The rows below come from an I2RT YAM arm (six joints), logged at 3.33 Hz.
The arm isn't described. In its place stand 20 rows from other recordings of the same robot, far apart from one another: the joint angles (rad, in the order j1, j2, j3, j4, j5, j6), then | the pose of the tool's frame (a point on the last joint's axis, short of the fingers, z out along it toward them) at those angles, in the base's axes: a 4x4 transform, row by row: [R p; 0 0 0 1], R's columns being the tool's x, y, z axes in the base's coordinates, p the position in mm.
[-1.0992 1.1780 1.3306 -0.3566 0.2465 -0.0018] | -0.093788 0.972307 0.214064 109.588; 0.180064 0.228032 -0.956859 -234.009; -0.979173 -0.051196 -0.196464 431.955; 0 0 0 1
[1.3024 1.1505 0.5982 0.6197 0.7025 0.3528] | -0.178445 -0.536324 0.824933 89.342; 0.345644 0.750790 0.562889 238.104; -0.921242 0.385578 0.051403 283.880; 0 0 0 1
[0.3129 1.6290 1.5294 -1.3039 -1.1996 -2.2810] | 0.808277 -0.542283 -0.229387 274.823; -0.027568 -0.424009 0.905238 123.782; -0.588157 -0.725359 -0.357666 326.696; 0 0 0 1
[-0.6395 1.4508 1.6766 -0.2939 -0.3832 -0.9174] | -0.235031 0.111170 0.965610 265.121; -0.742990 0.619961 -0.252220 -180.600; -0.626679 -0.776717 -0.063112 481.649; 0 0 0 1
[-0.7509 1.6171 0.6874 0.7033 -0.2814 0.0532] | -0.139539 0.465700 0.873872 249.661; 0.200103 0.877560 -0.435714 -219.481; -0.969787 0.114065 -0.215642 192.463; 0 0 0 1
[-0.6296 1.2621 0.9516 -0.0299 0.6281 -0.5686] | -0.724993 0.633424 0.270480 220.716; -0.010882 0.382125 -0.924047 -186.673; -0.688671 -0.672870 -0.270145 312.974; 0 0 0 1
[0.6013 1.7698 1.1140 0.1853 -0.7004 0.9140] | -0.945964 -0.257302 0.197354 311.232; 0.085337 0.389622 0.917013 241.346; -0.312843 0.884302 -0.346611 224.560; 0 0 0 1
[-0.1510 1.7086 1.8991 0.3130 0.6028 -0.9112] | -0.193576 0.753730 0.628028 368.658; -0.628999 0.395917 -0.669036 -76.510; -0.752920 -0.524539 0.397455 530.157; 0 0 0 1
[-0.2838 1.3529 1.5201 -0.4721 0.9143 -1.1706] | -0.937733 0.083770 0.337103 266.509; -0.312030 0.223265 -0.923466 -107.108; -0.152622 -0.971152 -0.183224 442.458; 0 0 0 1
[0.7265 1.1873 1.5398 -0.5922 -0.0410 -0.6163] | 0.256019 -0.668460 0.698295 176.097; -0.545110 0.496730 0.675363 158.438; -0.798317 -0.553553 -0.237212 473.207; 0 0 0 1
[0.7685 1.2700 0.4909 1.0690 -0.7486 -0.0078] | 0.213141 -0.976507 0.031691 165.898; 0.198108 0.074958 0.977310 194.086; -0.956726 -0.202026 0.209431 264.803; 0 0 0 1
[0.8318 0.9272 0.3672 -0.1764 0.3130 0.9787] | -0.708492 0.068645 0.702372 129.979; 0.394596 0.863674 0.313625 126.364; -0.585092 0.499354 -0.638994 172.934; 0 0 0 1
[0.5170 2.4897 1.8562 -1.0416 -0.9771 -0.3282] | -0.753485 -0.469426 -0.460326 379.266; -0.635857 0.342277 0.691760 249.590; -0.167171 0.813932 -0.556388 83.588; 0 0 0 1
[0.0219 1.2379 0.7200 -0.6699 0.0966 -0.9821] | -0.526765 -0.763319 0.373982 217.222; -0.839524 0.536102 -0.088281 1.324; -0.133105 -0.360471 -0.923225 192.346; 0 0 0 1
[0.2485 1.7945 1.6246 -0.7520 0.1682 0.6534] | -0.700997 0.354786 0.618652 385.410; 0.440429 0.897649 -0.015734 91.647; -0.560915 0.261444 -0.785507 301.710; 0 0 0 1
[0.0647 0.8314 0.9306 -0.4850 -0.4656 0.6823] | -0.589622 -0.130209 0.797115 176.585; 0.526436 0.686526 0.501546 27.458; -0.612545 0.715352 -0.336244 352.717; 0 0 0 1
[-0.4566 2.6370 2.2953 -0.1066 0.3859 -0.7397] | -0.767926 0.264385 0.583430 531.233; -0.318551 0.632586 -0.705946 -275.882; -0.555711 -0.727967 -0.401559 169.197; 0 0 0 1
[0.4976 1.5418 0.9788 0.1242 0.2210 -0.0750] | -0.350453 -0.318490 0.880765 311.269; -0.273559 0.934206 0.228966 160.198; -0.895739 -0.160699 -0.414520 251.172; 0 0 0 1
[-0.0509 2.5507 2.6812 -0.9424 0.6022 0.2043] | -0.622100 0.569266 0.537520 543.721; 0.199102 0.778999 -0.594575 -47.891; -0.757199 -0.262864 -0.597957 276.967; 0 0 0 1
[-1.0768 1.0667 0.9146 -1.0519 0.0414 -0.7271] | -0.920089 0.368275 0.133456 85.491; 0.307817 0.890479 -0.335105 -161.855; -0.242251 -0.267246 -0.932681 264.569; 0 0 0 1
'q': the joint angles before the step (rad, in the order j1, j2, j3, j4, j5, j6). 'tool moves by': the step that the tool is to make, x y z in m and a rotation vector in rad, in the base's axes. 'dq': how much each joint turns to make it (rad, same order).
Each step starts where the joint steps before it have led.
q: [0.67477 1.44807 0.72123 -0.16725 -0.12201 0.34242]
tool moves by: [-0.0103 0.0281 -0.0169 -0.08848 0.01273 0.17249]
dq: [0.09821 0.09909 0.03688 -0.01736 0.00225 -0.09482]
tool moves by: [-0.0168 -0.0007 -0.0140 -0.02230 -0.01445 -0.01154]
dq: [0.04731 -0.01145 -0.07596 0.06184 0.05449 0.03430]
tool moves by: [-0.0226 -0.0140 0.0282 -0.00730 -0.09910 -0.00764]
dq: [0.04056 -0.18922 -0.04647 -0.08217 0.09200 -0.00697]
